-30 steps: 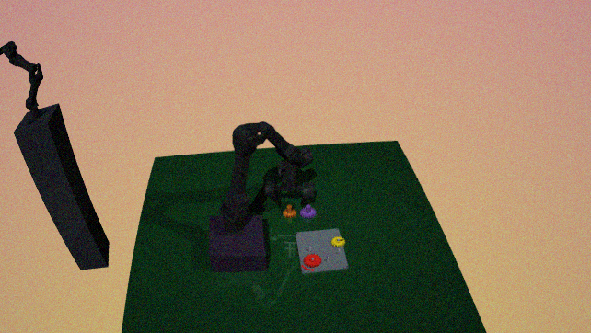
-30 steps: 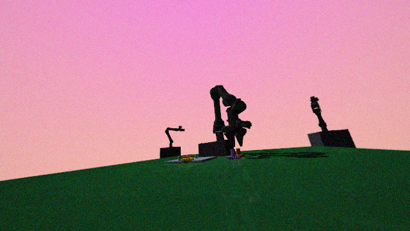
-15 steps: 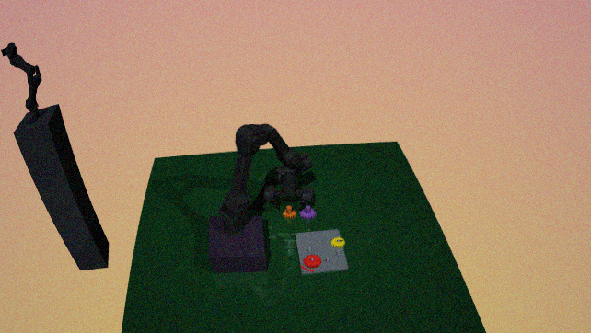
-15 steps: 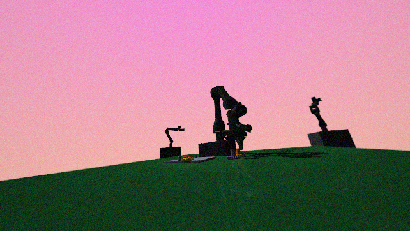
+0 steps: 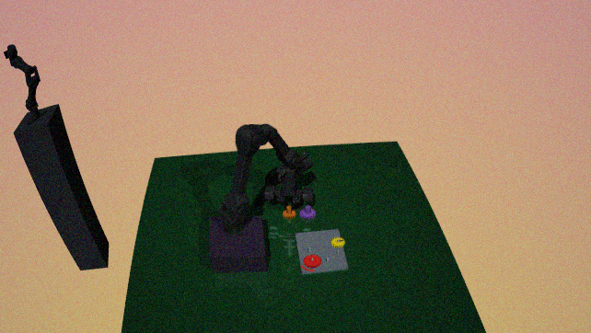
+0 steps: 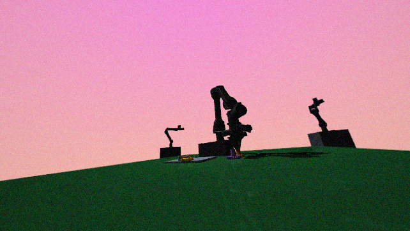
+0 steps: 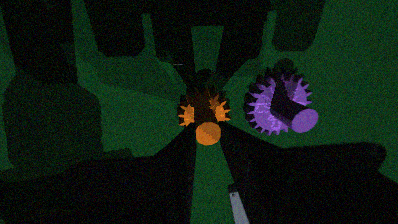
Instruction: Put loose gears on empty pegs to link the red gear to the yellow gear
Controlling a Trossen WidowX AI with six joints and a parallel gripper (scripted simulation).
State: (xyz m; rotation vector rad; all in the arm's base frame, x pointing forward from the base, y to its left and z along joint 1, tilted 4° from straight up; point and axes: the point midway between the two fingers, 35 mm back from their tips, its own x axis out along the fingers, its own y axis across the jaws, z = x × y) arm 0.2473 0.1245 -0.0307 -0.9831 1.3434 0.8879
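Right now the red gear is 28 cm to the right of my gripper tip, 1 cm below it and 1 cm ahead of it. Round my gripper tip: orange gear (1 cm below); yellow gear (22 cm to the right, 13 cm ahead, 1 cm below); purple gear (7 cm ahead, 2 cm to the right, 1 cm below).
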